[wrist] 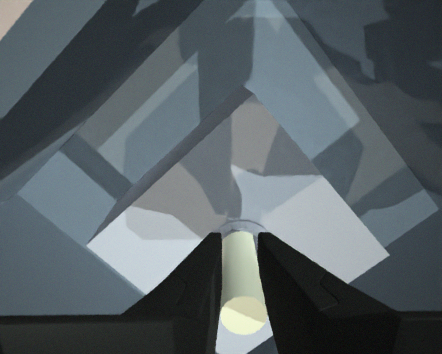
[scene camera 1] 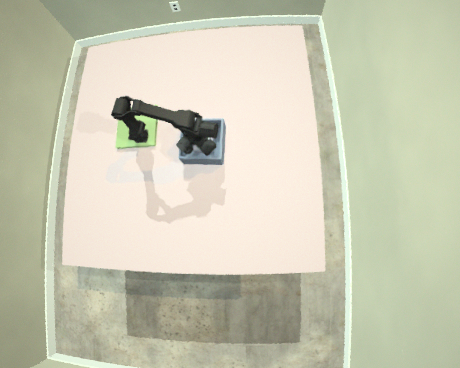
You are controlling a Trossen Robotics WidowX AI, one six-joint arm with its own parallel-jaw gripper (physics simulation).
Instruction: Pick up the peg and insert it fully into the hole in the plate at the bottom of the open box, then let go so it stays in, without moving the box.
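Places are measured from the arm's base along level axes (x ahead, y left, z up), in metres.
Pixels of known places: gripper, between the fingertips: [wrist: 239, 244] [scene camera 1: 200, 142]; arm's base, origin of its link: [scene camera 1: 141, 136].
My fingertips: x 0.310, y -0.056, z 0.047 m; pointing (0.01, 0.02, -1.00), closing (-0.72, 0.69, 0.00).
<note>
For each thing: its top centre in the pictures, then the offset to it from my fingertips. "*": a spot on its surface instead. Level surfaces: height alone.
- peg, centre of its top: [wrist: 247, 319] dy +0.008, dx +0.007, dz +0.025 m
- round hole, a spot on its surface: [wrist: 243, 223] * dy +0.000, dx -0.003, dz -0.012 m
- light grey plate, centre of its top: [wrist: 241, 254] dy +0.010, dx +0.007, dz -0.011 m
- blue open box, centre of its top: [wrist: 251, 325] [scene camera 1: 201, 138] dy +0.010, dx +0.007, dz +0.026 m
- large pale pink surface, height of its surface: dz -0.072 m
My gripper [wrist: 239, 244] is shut on the peg [wrist: 241, 270], a pale yellow cylinder, in the wrist view. The peg's near end faces the camera, and its far end is at the round hole [wrist: 243, 223] in the light grey plate [wrist: 320, 225]. The hole's far rim shows behind the peg; how deep the peg sits is hidden. The plate lies on the bottom of the blue open box [scene camera 1: 202, 161] [wrist: 165, 112]. In the scene view the gripper is over and inside the box, and the arm hides the peg and the plate.
The arm's base [scene camera 1: 141, 136] stands on a green square [scene camera 1: 124, 140] left of the box, with the arm reaching across to it. Both are on a large pale pink surface [scene camera 1: 260, 215]. The box walls surround the gripper.
</note>
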